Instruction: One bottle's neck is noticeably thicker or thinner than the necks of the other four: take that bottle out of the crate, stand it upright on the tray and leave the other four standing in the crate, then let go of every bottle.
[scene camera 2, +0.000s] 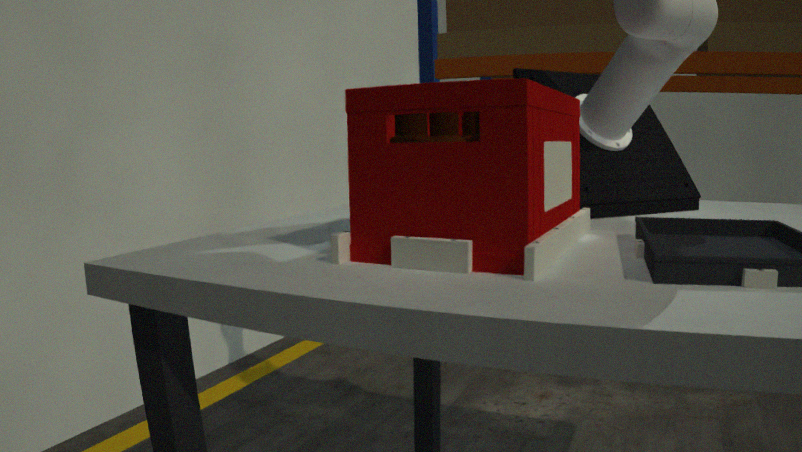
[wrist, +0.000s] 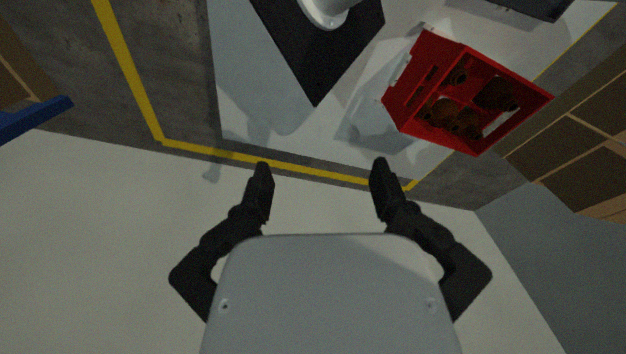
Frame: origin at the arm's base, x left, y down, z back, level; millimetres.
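Seen in the pictures: gripper, fingertip midpoint: (wrist: 320, 171); arm's base, origin of the base link: (scene camera 2: 600, 123).
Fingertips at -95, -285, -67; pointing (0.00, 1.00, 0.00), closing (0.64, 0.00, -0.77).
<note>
Offsets run from my fingertips to a thing's top centre, as dx, dy, dz. "pt": to the spot under its first point.
The red crate {+150, +262, -342} (scene camera 2: 438, 196) (wrist: 437, 57) stands upright on the table. Several brown bottles stand inside it; in the wrist view one bottle {+166, +274, -244} (wrist: 457, 76) is near the crate's upper corner, a larger-looking one {+220, +274, -409} (wrist: 495, 95) is to its right, and others {+110, +274, -359} (wrist: 442, 111) are grouped lower. Their necks are too dark and small to compare. The black tray {+417, +411, -245} (scene camera 2: 696, 270) (wrist: 542, 12) lies beyond the crate in the wrist view, partly cut off; the part of it that shows in the scene view holds no bottle. My gripper (wrist: 320, 171) is open and empty, high up and to one side of the crate. It does not show in the scene view.
White blocks {pt +202, +421, -481} (scene camera 2: 431, 254) stand around the crate's base. The black base plate (scene camera 2: 640, 179) (wrist: 320, 65) with the white arm base is behind the crate in the scene view. A pale wall (scene camera 2: 196, 140) rises beside the table (scene camera 2: 308, 314), and orange shelf beams (scene camera 2: 533, 64) are behind.
</note>
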